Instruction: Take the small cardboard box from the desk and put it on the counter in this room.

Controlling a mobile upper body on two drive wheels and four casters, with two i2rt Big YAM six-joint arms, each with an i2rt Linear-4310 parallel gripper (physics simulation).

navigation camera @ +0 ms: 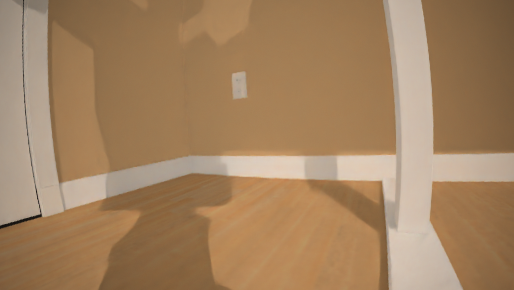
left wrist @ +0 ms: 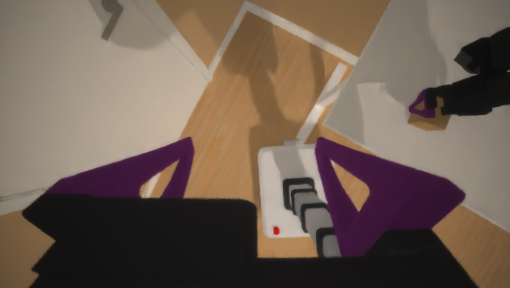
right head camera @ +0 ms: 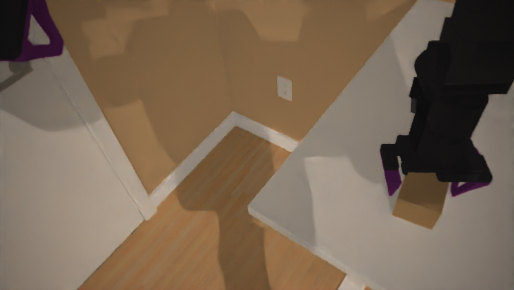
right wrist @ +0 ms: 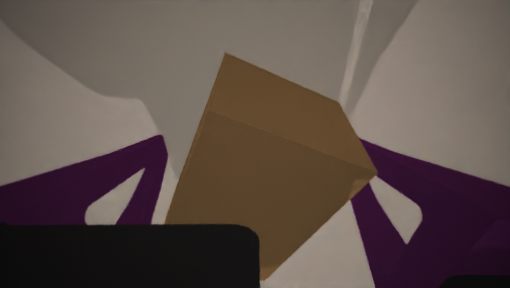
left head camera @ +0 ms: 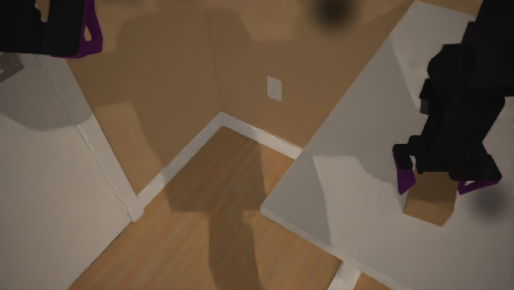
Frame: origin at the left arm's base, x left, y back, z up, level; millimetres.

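Where they show: left gripper, fingertip midpoint: [left wrist: 254, 144] [right head camera: 11, 45] [left head camera: 46, 41]; right gripper, fingertip midpoint: [left wrist: 426, 108] [right head camera: 420, 193] [right wrist: 253, 145] [left head camera: 429, 191].
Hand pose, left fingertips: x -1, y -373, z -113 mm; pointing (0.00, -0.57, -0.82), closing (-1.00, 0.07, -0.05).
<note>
Each offset is from my left fingertips to the top centre of the thing. "spot": to the spot under its first point. Level surfaces: height alone.
The small brown cardboard box @(dx -453, dy -49, dz -297 mm) [left head camera: 431, 204] [right head camera: 421, 204] [left wrist: 431, 122] [right wrist: 270, 165] stands on the white desk @(dz -347 mm) [left head camera: 360, 240] [right head camera: 350, 240] [left wrist: 385, 137] [right wrist: 450, 100]. My right gripper [left head camera: 431, 192] [right head camera: 422, 193] [right wrist: 253, 145] is open, with its purple fingers on either side of the box. In the right wrist view the box sits askew, and its corner covers part of the finger at the right; I cannot tell whether they touch. My left gripper [left wrist: 254, 144] is open and empty, far from the box. I cannot make out the counter in these views.
A white door [left head camera: 45, 165] [right head camera: 55, 165] [left wrist: 90, 100] is at the left, beside a tan wall [left head camera: 175, 65] with an outlet @(dx -230, dy -944, dz -840 mm) [left head camera: 274, 88] [navigation camera: 239, 85]. A white desk leg @(spot: dx -482, dy -246, dz -1078 mm) [navigation camera: 414, 115] rises at the right of the navigation view. The white robot base [left wrist: 270, 200] shows below my left gripper.
</note>
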